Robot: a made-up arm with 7 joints. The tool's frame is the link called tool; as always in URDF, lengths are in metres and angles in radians. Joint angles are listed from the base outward. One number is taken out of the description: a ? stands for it. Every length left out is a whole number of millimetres.
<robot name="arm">
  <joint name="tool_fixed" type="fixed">
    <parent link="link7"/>
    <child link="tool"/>
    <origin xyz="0 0 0" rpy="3.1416 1.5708 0"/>
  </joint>
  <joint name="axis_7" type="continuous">
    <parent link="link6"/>
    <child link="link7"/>
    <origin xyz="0 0 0" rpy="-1.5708 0 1.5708"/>
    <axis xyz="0 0 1"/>
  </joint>
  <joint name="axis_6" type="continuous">
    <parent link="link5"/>
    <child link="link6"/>
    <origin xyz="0 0 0" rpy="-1.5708 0 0"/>
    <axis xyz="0 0 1"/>
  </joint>
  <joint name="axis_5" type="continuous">
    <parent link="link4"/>
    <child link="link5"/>
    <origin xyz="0 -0.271 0" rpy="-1.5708 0 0"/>
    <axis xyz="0 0 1"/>
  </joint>
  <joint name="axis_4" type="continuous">
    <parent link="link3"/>
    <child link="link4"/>
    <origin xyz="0 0 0" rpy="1.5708 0 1.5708"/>
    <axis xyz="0 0 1"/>
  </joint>
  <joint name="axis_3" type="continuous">
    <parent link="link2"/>
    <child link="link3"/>
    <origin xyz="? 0 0" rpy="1.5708 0 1.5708"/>
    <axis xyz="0 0 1"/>
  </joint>
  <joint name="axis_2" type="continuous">
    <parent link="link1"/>
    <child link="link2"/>
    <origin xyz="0 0 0" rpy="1.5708 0 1.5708"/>
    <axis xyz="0 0 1"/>
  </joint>
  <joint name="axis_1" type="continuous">
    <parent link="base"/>
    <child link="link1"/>
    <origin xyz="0 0.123 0" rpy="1.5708 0 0"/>
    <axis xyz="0 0 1"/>
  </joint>
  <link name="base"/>
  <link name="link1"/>
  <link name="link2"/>
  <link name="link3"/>
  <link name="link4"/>
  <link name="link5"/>
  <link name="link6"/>
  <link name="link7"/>
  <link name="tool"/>
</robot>
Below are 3 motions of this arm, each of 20 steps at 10 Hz.
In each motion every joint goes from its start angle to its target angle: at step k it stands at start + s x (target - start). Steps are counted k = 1, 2, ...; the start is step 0. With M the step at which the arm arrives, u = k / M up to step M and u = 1 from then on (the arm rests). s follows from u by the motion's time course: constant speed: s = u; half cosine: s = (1 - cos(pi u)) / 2; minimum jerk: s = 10 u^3 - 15 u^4 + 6 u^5.
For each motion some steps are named. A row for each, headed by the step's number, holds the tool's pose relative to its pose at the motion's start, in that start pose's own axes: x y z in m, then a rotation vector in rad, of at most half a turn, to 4 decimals.
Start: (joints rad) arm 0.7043 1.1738 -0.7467 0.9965 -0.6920 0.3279 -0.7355
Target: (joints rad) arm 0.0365 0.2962 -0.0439 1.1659 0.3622 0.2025 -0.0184
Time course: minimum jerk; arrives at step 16
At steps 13, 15, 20:
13: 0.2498 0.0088 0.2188 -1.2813 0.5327 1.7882
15: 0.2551 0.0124 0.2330 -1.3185 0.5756 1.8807
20: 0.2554 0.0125 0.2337 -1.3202 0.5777 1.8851

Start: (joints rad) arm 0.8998 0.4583 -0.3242 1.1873 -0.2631 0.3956 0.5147
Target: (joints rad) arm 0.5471 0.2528 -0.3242 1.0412 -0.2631 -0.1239 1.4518
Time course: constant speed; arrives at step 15
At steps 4, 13, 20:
4: -0.0270 -0.0474 -0.0148 -0.3549 -0.0609 -0.0140
13: -0.0847 -0.1628 -0.0238 -1.1285 -0.2211 -0.0596
20: -0.0963 -0.1895 -0.0211 -1.2935 -0.2634 -0.0752

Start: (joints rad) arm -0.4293 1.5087 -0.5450 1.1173 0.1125 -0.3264 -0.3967
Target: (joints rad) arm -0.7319 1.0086 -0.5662 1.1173 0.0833 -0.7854 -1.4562
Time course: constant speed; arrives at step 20
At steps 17, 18, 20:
17: 0.0667 -0.2140 0.0773 0.6024 -0.0310 0.6526
18: 0.0724 -0.2245 0.0847 0.6395 -0.0085 0.6934
20: 0.0844 -0.2447 0.1004 0.7138 0.0451 0.7733

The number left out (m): -0.289
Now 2 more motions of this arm.
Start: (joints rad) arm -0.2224 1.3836 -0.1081 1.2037 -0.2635 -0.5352 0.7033
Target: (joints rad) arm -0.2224 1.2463 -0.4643 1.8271 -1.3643 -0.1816 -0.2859
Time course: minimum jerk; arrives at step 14
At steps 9, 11, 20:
9: 0.1511 -0.0180 -0.0720 0.5028 -0.0716 -0.7834
11: 0.1892 -0.0258 -0.0764 0.7039 -0.1741 -0.9657
20: 0.2041 -0.0290 -0.0767 0.7902 -0.2224 -1.0337

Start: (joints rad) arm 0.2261 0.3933 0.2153 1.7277 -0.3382 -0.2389 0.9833
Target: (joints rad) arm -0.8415 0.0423 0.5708 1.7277 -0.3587 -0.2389 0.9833
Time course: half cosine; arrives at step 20
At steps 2, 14, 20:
2: -0.0031 -0.0085 0.0022 -0.0082 0.0092 0.0225
14: -0.0020 -0.2559 0.1652 -0.2592 0.4598 0.6846
20: 0.0337 -0.2983 0.2313 -0.3298 0.6315 0.8352

